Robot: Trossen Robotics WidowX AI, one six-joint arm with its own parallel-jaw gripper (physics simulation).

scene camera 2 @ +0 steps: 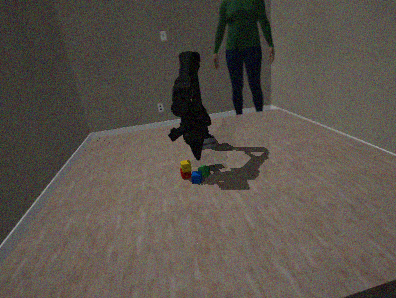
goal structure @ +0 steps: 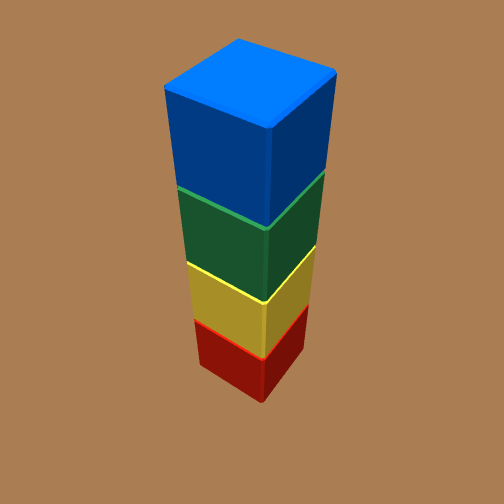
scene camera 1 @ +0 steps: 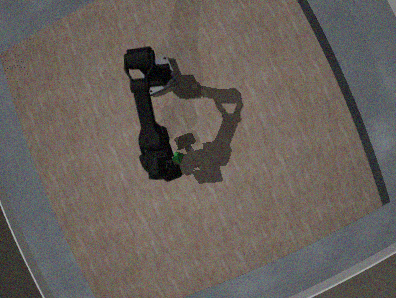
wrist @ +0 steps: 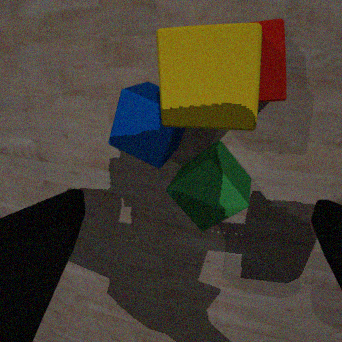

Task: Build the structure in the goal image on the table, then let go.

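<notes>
A yellow cube (scene camera 2: 185,166) (wrist: 210,72) sits on top of a red cube (scene camera 2: 185,174) (wrist: 273,62). A blue cube (scene camera 2: 197,177) (wrist: 142,120) lies on the table beside this stack, partly behind the yellow cube in the wrist view. A green cube (scene camera 1: 177,157) (scene camera 2: 204,171) (wrist: 212,187) lies near the blue one, partly in shadow. In scene camera 1 the arm hides the other cubes. My gripper (scene camera 2: 198,158) (wrist: 201,205) is open and empty, above the cubes; in the wrist view the green cube shows between its wide-spread fingertips.
The arm's base (scene camera 1: 162,75) stands on the wood-patterned surface (scene camera 1: 275,150) (scene camera 2: 150,240). The arm's dark shadow (scene camera 1: 212,160) (scene camera 2: 235,175) falls beside and over the cubes. A person in a green top (scene camera 2: 244,25) stands by the back wall.
</notes>
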